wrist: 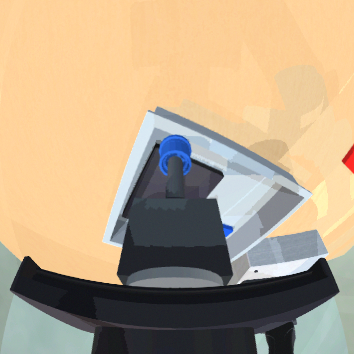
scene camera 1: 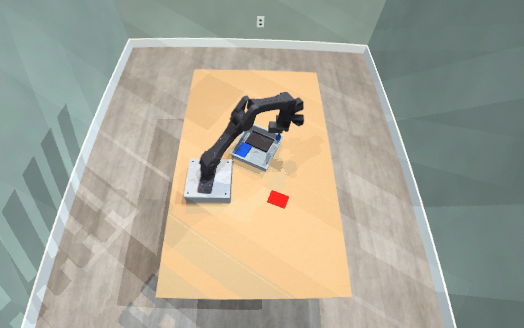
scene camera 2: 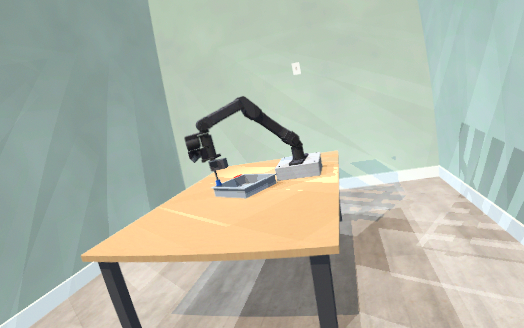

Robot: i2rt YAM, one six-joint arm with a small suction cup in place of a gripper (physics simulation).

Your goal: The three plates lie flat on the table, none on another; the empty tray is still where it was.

suction cup: holds nothing
a dark plate: on a grey tray
